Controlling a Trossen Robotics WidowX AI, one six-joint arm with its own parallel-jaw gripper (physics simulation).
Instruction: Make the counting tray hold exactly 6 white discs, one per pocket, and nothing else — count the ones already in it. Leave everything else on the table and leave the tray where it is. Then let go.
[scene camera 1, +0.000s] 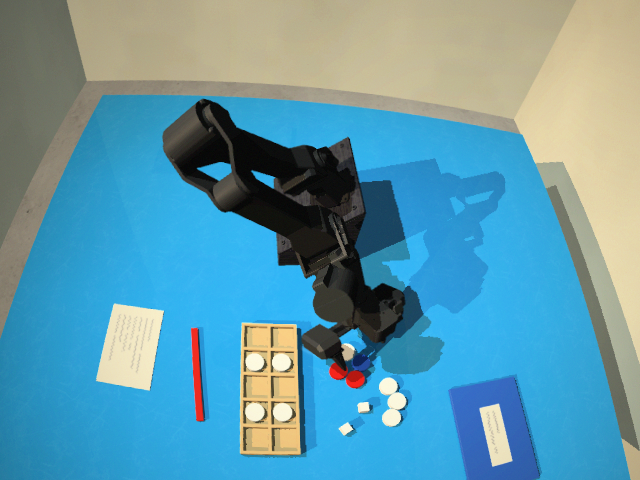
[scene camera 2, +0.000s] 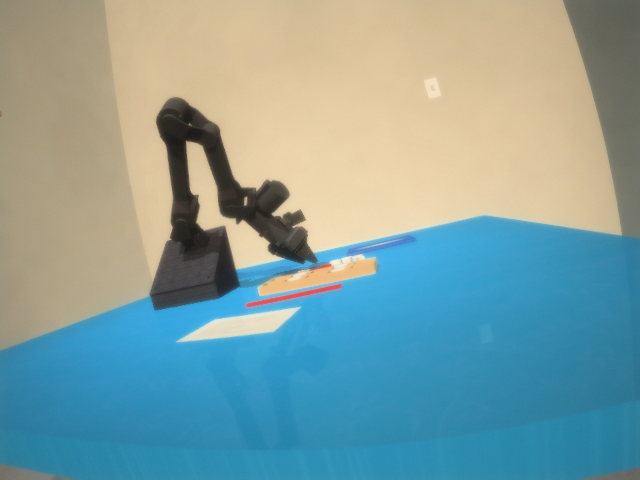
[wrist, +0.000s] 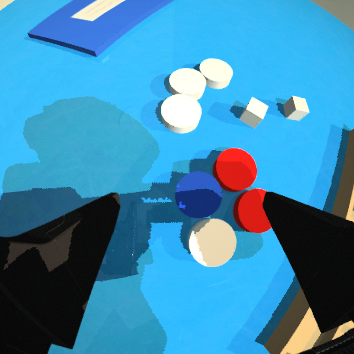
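The wooden tray (scene camera 1: 271, 453) (scene camera 2: 320, 280) has two columns of pockets. White discs (scene camera 1: 254, 362) (scene camera 1: 281, 362) fill the second row, and white discs (scene camera 1: 255, 412) (scene camera 1: 282, 412) fill the fourth; the other pockets look empty. My gripper (scene camera 1: 358, 358) (scene camera 2: 314, 260) (wrist: 193, 199) is open and empty, low over a cluster right of the tray. There a white disc (scene camera 1: 347, 351) (wrist: 212, 243) touches or nearly touches a blue disc (scene camera 1: 360, 362) (wrist: 198, 194). One fingertip overlaps a red disc (scene camera 1: 338, 371) (wrist: 254, 210) in the wrist view. Three white discs (scene camera 1: 388, 385) (scene camera 1: 397, 400) (scene camera 1: 391, 417) lie farther right.
Another red disc (scene camera 1: 355, 379) (wrist: 235, 169) is in the cluster. Two white cubes (scene camera 1: 363, 407) (scene camera 1: 346, 428) lie between tray and loose white discs. A blue booklet (scene camera 1: 465, 413) lies at right. A red stick (scene camera 1: 197, 374) (scene camera 2: 294, 295) and paper sheet (scene camera 1: 130, 346) (scene camera 2: 237, 325) lie left of the tray.
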